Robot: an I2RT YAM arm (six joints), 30 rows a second.
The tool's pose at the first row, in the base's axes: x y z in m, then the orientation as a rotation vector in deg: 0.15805, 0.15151, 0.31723, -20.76, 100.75, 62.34
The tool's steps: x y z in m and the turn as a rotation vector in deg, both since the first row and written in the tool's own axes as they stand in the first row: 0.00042, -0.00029, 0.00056, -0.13, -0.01, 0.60; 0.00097, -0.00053, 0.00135, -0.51, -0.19, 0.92; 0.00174, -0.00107, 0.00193, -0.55, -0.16, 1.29; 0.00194, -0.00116, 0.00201, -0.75, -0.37, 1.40; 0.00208, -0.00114, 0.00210, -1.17, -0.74, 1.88; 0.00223, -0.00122, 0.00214, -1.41, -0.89, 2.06; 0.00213, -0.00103, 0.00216, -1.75, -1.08, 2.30; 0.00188, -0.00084, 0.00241, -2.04, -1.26, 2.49; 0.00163, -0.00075, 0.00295, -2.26, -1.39, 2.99; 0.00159, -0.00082, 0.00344, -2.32, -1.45, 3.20; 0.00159, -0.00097, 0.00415, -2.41, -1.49, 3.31; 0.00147, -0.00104, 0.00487, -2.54, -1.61, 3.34; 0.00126, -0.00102, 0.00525, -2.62, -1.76, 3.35
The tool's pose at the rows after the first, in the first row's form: 0.15838, 0.15190, 0.31667, -20.33, 100.89, 62.88; 0.15875, 0.15252, 0.31600, -20.18, 100.66, 63.46; 0.15910, 0.15287, 0.31500, -19.91, 100.79, 63.76; 0.15911, 0.15293, 0.31478, -19.81, 100.55, 64.02; 0.15909, 0.15304, 0.31466, -19.44, 100.18, 64.74; 0.15910, 0.15307, 0.31449, -19.35, 99.99, 65.09; 0.15903, 0.15316, 0.31467, -19.24, 99.73, 65.57; 0.15916, 0.15341, 0.31495, -19.14, 99.49, 65.97; 0.15954, 0.15384, 0.31516, -18.78, 99.43, 66.52; 0.15989, 0.15418, 0.31511, -18.60, 99.42, 66.72; 0.16041, 0.15467, 0.31496, -18.53, 99.37, 66.88; 0.16093, 0.15518, 0.31496, -18.52, 99.21, 67.02; 0.16124, 0.15545, 0.31511, -18.47, 99.04, 67.10
